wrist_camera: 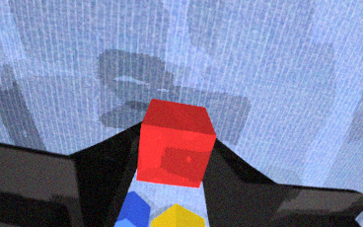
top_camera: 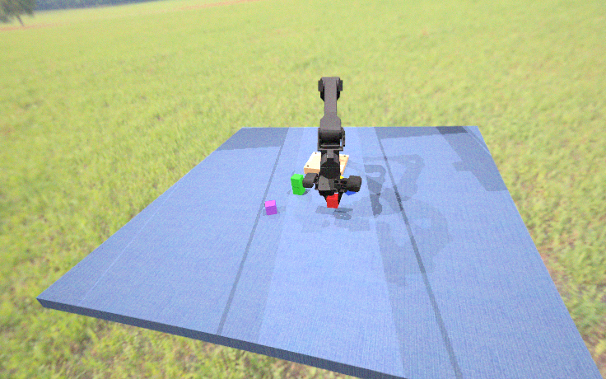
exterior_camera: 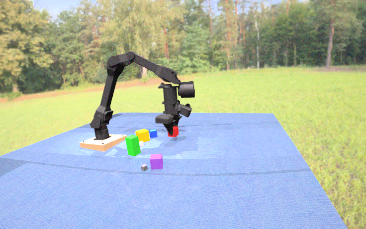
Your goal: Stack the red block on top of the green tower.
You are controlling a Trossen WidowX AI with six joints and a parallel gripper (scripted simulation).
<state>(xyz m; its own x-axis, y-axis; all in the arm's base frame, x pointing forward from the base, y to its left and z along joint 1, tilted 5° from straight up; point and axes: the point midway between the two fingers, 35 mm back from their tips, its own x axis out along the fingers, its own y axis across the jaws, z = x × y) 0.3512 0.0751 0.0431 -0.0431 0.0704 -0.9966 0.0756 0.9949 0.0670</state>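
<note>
My gripper tip is 130 mm past the small white cube, 70 mm to the left of it and 30 mm above it. Also, from my gripper tip: blue block: 120 mm behind, 40 mm to the left, 20 mm below; yellow block: 150 mm behind, 20 mm to the right, 10 mm below; red block: 10 mm above.
</note>
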